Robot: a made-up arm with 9 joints. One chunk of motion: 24 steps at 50 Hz.
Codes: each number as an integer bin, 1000 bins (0 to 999) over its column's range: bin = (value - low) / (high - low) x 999, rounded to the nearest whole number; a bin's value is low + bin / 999 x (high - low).
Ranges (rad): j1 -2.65..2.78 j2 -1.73..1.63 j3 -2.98..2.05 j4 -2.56..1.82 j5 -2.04..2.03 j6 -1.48..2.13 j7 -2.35..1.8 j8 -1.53..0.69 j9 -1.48..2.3
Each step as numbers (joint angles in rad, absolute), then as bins.
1 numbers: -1.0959 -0.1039 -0.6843 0.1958 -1.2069 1.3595 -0.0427 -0.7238 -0.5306
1 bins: 286 483 456 629 204 786 555 363 251
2 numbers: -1.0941 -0.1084 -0.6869 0.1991 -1.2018 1.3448 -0.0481 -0.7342 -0.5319
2 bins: 286 482 455 629 206 782 554 358 251
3 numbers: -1.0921 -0.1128 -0.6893 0.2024 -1.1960 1.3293 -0.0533 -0.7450 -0.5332
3 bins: 287 481 455 630 207 777 553 353 250
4 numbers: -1.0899 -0.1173 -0.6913 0.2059 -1.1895 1.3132 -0.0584 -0.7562 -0.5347
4 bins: 287 479 455 631 209 773 552 348 250
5 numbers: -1.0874 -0.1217 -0.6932 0.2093 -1.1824 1.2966 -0.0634 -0.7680 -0.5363
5 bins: 287 478 454 632 211 768 550 343 249
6 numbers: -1.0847 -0.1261 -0.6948 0.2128 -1.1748 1.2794 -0.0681 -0.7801 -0.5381
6 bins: 288 477 454 632 212 764 549 337 249
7 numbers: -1.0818 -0.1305 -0.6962 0.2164 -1.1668 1.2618 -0.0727 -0.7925 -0.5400
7 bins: 289 476 454 633 214 759 548 332 248
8 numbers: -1.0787 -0.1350 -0.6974 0.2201 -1.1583 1.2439 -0.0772 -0.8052 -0.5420
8 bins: 289 474 453 634 216 754 547 326 248
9 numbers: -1.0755 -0.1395 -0.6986 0.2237 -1.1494 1.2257 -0.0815 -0.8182 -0.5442
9 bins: 290 473 453 635 219 749 546 320 247
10 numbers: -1.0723 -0.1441 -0.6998 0.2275 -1.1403 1.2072 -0.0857 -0.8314 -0.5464
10 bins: 290 472 453 636 221 744 545 314 247
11 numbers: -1.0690 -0.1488 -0.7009 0.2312 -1.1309 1.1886 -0.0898 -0.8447 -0.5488
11 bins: 291 470 453 637 223 738 544 308 246
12 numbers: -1.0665 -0.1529 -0.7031 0.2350 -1.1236 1.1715 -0.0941 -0.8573 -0.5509
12 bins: 291 469 452 637 225 734 543 303 246
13 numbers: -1.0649 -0.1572 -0.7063 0.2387 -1.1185 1.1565 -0.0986 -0.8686 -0.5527
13 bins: 292 468 452 638 226 730 542 298 245
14 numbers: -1.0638 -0.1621 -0.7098 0.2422 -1.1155 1.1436 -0.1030 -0.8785 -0.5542
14 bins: 292 466 451 639 227 726 541 293 245
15 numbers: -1.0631 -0.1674 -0.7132 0.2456 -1.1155 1.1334 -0.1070 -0.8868 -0.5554
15 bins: 292 465 450 640 227 723 540 289 244
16 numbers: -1.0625 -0.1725 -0.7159 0.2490 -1.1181 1.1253 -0.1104 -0.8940 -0.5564
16 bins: 292 463 450 641 226 721 539 286 244
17 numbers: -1.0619 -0.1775 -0.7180 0.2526 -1.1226 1.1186 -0.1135 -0.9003 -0.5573
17 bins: 292 462 449 642 225 719 538 283 244
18 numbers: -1.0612 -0.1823 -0.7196 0.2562 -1.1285 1.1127 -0.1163 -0.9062 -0.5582
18 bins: 292 460 449 642 224 717 538 281 244
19 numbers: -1.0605 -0.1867 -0.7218 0.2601 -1.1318 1.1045 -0.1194 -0.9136 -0.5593
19 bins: 292 459 448 643 223 715 537 277 243
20 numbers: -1.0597 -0.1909 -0.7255 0.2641 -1.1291 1.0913 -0.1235 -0.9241 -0.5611
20 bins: 293 458 448 644 224 712 536 273 243
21 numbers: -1.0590 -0.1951 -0.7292 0.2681 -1.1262 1.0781 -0.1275 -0.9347 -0.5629
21 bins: 293 456 447 645 224 708 535 268 242
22 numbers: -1.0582 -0.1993 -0.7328 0.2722 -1.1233 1.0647 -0.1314 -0.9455 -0.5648
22 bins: 293 455 446 646 225 704 534 263 242
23 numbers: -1.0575 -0.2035 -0.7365 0.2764 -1.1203 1.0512 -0.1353 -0.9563 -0.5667
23 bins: 293 454 446 647 226 700 533 258 241
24 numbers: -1.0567 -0.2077 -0.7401 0.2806 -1.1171 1.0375 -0.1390 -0.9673 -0.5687
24 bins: 293 453 445 648 227 697 532 253 241
